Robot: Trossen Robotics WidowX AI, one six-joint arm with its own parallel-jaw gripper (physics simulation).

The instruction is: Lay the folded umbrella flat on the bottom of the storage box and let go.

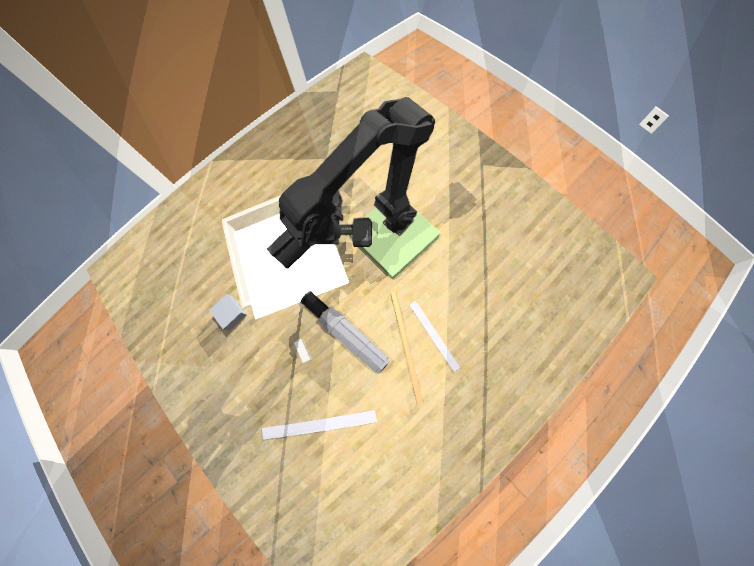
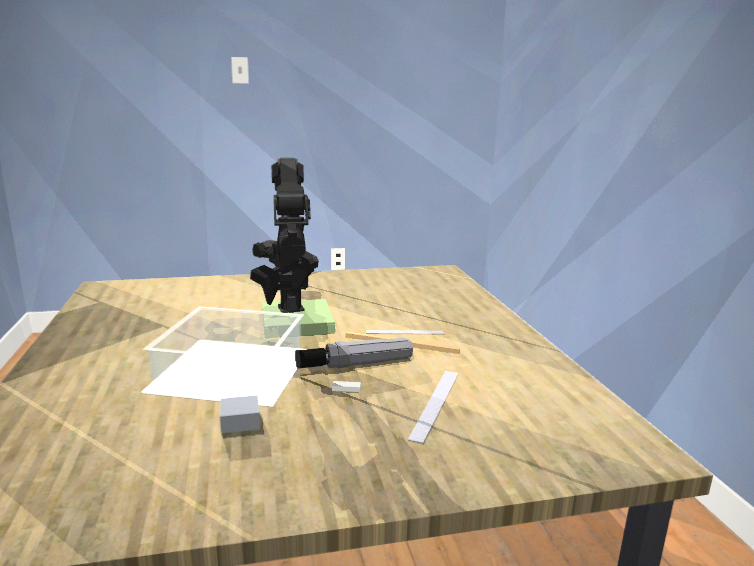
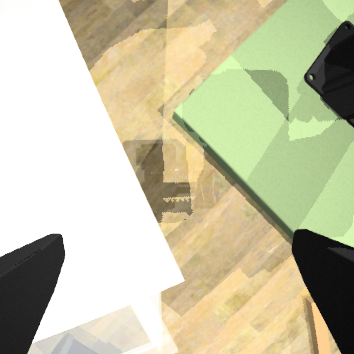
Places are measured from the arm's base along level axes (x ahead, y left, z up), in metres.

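Pixels of known places: gripper, fingertip midpoint: (image 1: 338,239) (image 2: 281,298) (image 3: 179,243); arm's base, link origin: (image 1: 398,221) (image 2: 291,308) (image 3: 351,75).
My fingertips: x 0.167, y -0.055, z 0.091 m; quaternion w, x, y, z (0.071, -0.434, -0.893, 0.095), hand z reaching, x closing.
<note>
Ahead of a thing's pixels: the offset from my fingertips to its middle.
The folded umbrella @[0.159 m ahead, 0.140 m left, 0.097 m down] (image 1: 356,341) (image 2: 371,352), grey with a black handle, lies on the table outside the storage box. Its handle end is at the edge of a flat white panel (image 1: 292,292) (image 2: 225,371) (image 3: 65,150). The storage box (image 1: 233,258) (image 2: 249,311) has clear walls and a pale rim. The panel hides much of it; whether the panel lies in or over the box I cannot tell. My gripper (image 1: 322,240) (image 3: 179,243) is open and empty, high above the panel's side nearest the green base, away from the umbrella.
The green base (image 1: 395,252) (image 2: 313,328) (image 3: 235,135) carries the arm beside the box. A grey block @[0.336 m ahead, 0.148 m right, 0.106 m down] (image 1: 227,311) (image 2: 239,414) stands near the box. A small white piece @[0.271 m ahead, 0.086 m left, 0.118 m down] (image 1: 302,350) (image 2: 345,386), two white strips @[0.386 m ahead, 0.245 m left, 0.123 m down] (image 1: 319,424) @[0.017 m ahead, 0.326 m left, 0.123 m down] (image 1: 434,336) and a wooden stick @[0.086 m ahead, 0.287 m left, 0.118 m down] (image 1: 406,347) lie around the umbrella.
</note>
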